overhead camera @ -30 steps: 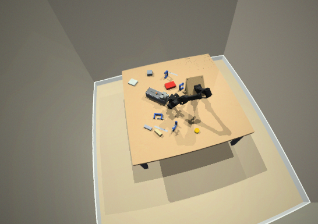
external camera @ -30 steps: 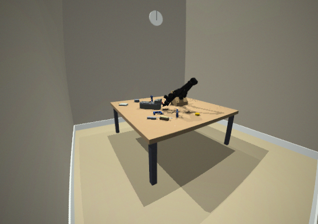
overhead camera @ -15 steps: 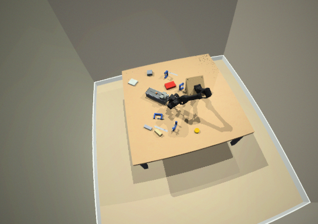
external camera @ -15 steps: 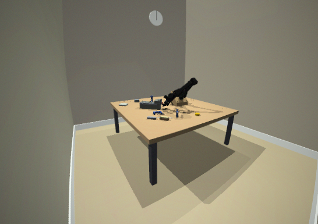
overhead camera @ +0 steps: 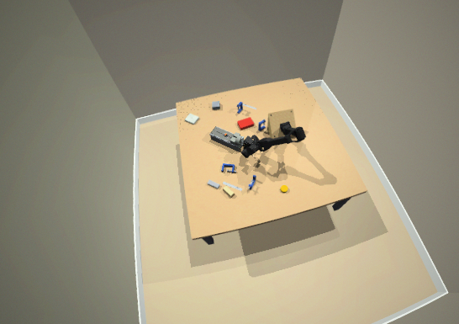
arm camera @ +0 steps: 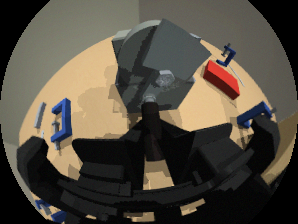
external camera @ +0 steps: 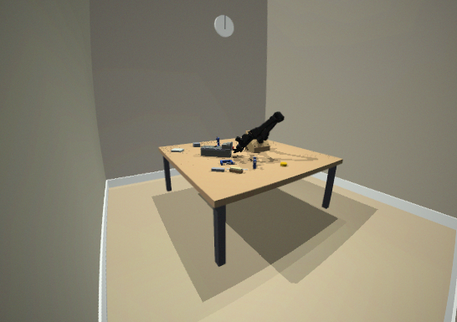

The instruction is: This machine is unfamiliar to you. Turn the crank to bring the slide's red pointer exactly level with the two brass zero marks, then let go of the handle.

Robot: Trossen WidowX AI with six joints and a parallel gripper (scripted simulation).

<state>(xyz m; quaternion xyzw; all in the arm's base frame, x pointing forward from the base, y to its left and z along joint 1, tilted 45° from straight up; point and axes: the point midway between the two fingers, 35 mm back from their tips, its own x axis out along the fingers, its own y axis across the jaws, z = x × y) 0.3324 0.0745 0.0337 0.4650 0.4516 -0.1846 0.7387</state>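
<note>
The dark crank handle lies 10 mm behind my gripper tip, 10 mm to the left of it and 30 mm above it. Also, from my gripper tip: red pointer (110 mm ahead, 120 mm to the right, 50 mm above); then tan block (190 mm ahead, 320 mm to the left, 20 mm below); then yellow disc (190 mm behind, 400 mm to the left, 30 mm below).
</note>
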